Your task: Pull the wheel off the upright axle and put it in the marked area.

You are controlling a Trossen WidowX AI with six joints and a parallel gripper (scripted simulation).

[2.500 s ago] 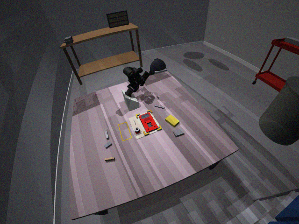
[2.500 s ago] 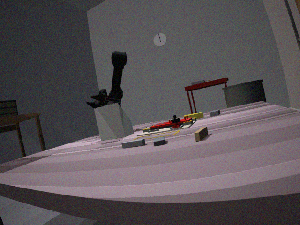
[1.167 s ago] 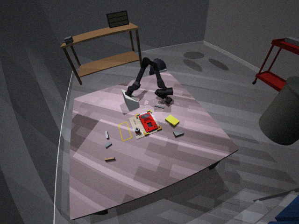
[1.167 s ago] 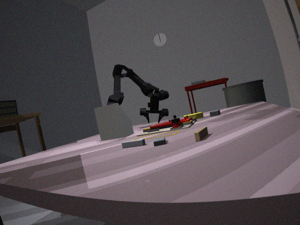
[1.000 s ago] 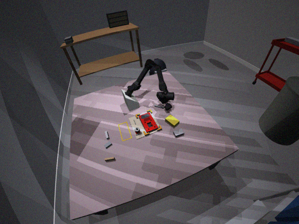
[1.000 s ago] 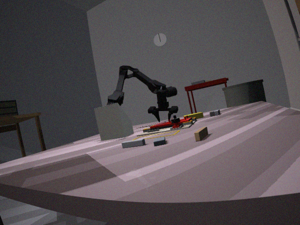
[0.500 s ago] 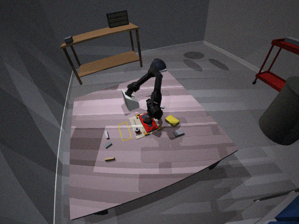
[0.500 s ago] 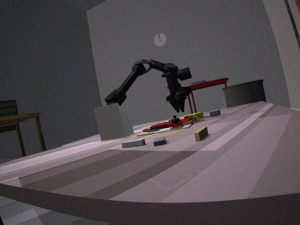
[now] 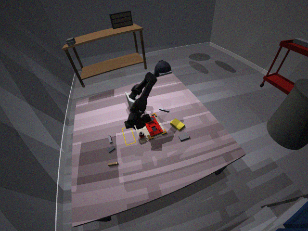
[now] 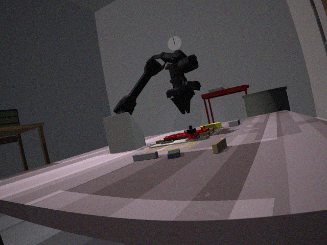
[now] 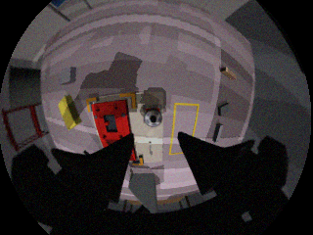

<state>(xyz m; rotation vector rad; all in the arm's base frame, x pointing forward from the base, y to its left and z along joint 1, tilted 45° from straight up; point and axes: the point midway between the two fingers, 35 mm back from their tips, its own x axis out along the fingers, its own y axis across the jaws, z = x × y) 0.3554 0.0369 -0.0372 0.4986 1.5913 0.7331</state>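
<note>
Now: gripper tip 7 cm above the wheel. Round my gripper tip: yellow block 32 cm to the left, 10 cm below, 1 cm behind; upright axle 8 cm below, 1 cm ahead; wooden block 26 cm to the right, 19 cm ahead, 10 cm below.
</note>
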